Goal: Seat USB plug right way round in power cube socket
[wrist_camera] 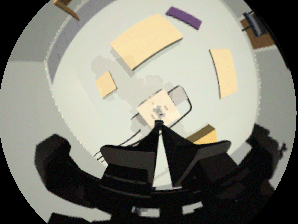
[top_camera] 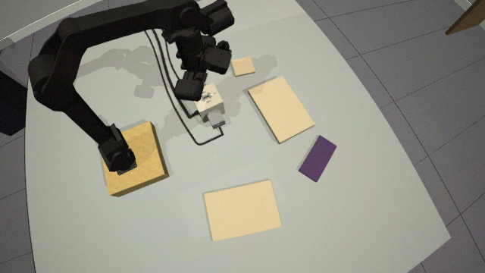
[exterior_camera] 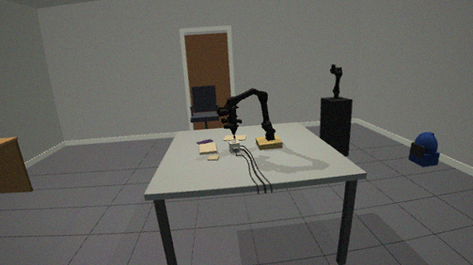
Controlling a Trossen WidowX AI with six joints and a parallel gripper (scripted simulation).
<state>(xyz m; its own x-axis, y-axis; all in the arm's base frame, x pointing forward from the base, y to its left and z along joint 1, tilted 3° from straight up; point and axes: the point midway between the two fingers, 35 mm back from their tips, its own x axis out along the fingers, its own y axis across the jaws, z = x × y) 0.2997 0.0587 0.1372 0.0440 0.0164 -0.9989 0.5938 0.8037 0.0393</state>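
My gripper tip is now 20 mm above the dark usb plug. Also, from my gripper tip: purple block 310 mm to the right, 220 mm ahead, 130 mm below; tan square 170 mm ahead, 130 mm below, 90 mm to the left.
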